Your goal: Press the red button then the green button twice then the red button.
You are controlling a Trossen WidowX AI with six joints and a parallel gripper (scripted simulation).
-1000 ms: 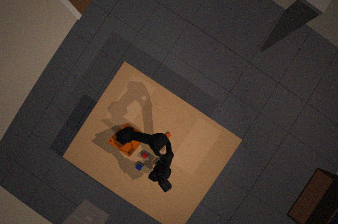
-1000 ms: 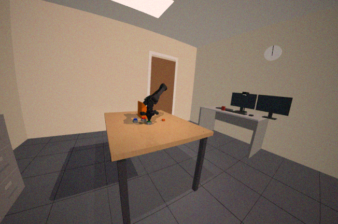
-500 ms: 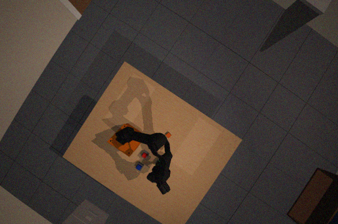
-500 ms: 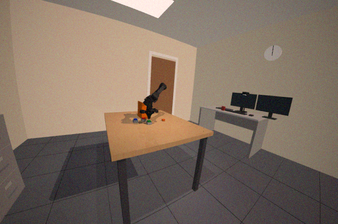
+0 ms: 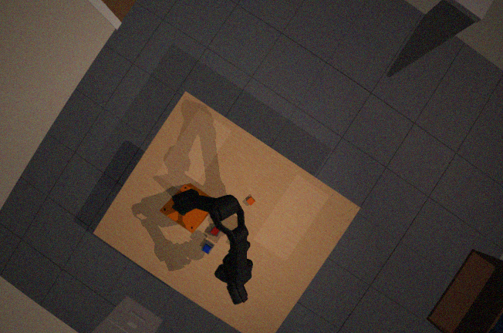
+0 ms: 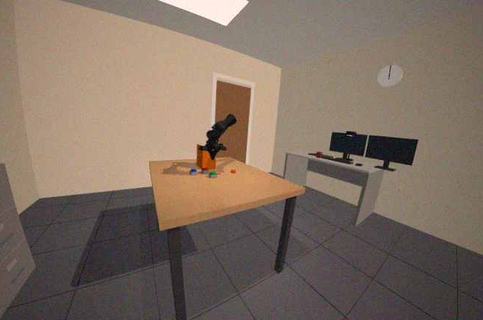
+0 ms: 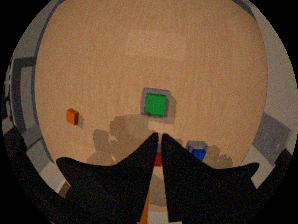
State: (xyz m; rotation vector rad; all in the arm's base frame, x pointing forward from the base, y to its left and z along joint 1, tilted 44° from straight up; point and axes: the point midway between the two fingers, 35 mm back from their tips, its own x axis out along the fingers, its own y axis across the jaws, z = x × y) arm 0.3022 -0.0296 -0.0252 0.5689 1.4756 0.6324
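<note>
My gripper tip is 120 mm past the red button, 100 mm above it and 10 mm to the left of it. Also, from my gripper tip: small orange block: 210 mm to the left, 120 mm below, 60 mm behind; then green button: 100 mm below, 10 mm ahead; then blue button: 110 mm to the right, 100 mm below, 100 mm behind.
</note>
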